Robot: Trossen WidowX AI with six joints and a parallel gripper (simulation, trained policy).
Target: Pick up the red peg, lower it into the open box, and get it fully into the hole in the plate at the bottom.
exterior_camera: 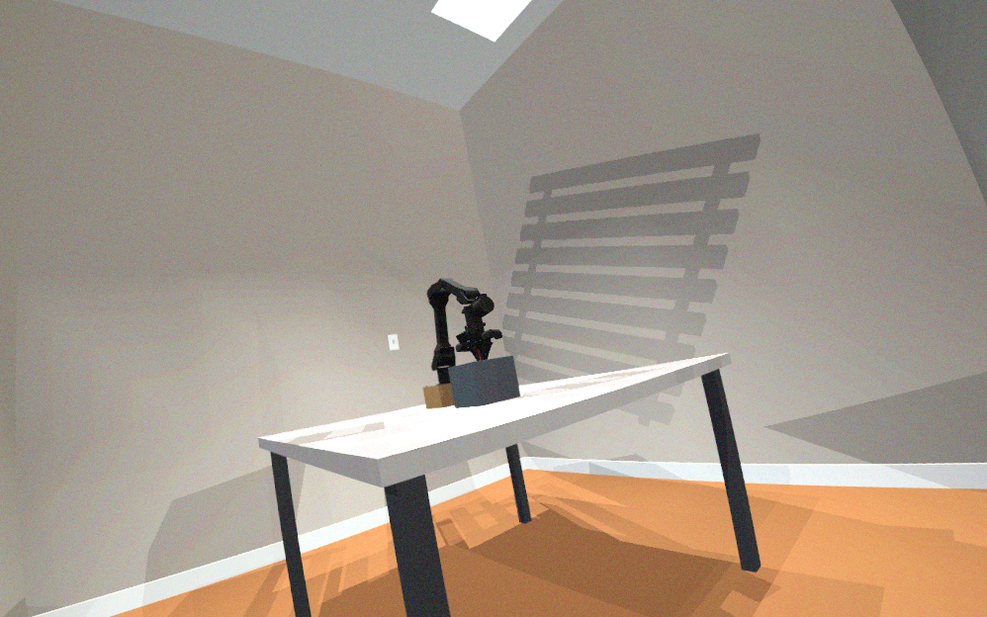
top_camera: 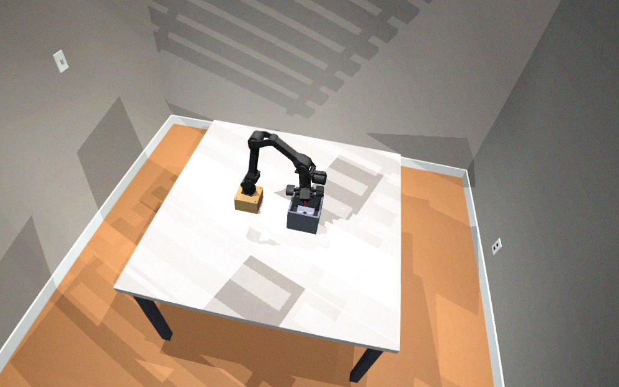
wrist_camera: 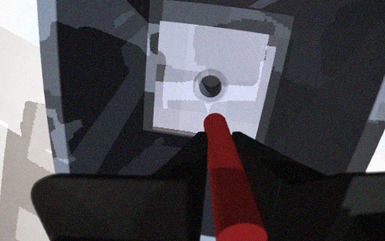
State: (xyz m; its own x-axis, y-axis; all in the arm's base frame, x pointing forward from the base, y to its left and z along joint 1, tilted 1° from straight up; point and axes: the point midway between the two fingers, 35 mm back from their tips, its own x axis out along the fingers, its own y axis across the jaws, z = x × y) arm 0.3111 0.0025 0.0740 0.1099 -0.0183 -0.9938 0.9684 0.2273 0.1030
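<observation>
My gripper tip is 2 cm below the small red peg. The rest, counted from my gripper tip: pale plate: 1 cm ahead, 1 cm to the right, 8 cm below.
</observation>
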